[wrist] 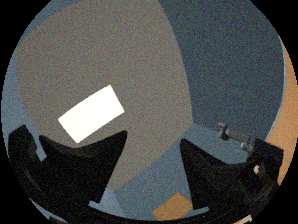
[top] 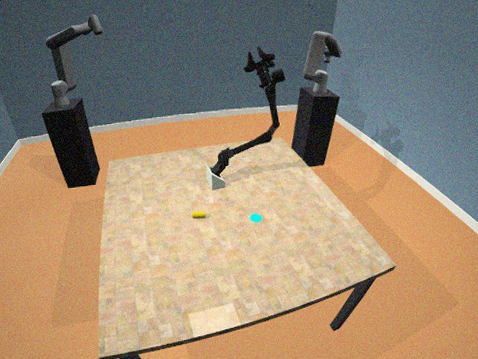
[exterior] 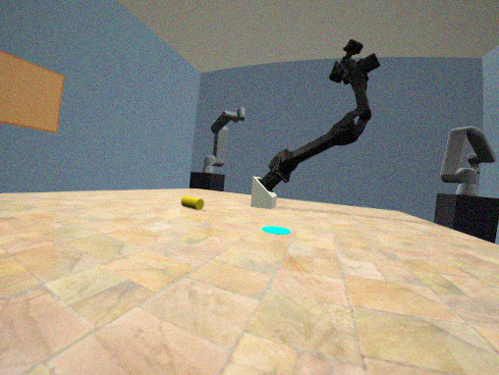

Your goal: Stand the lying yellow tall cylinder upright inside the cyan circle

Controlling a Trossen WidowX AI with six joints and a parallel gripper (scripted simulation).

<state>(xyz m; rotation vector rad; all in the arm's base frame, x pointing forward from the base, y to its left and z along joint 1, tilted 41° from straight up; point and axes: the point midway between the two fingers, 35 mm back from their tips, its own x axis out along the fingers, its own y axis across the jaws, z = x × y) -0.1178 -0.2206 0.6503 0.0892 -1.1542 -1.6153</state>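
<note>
Right now the yellow cylinder is 470 mm ahead of my gripper tip, 380 mm to the right of it and 710 mm below it. From my gripper tip the other things lie so: cyan circle 530 mm ahead, 100 mm to the right, 730 mm below.
</note>
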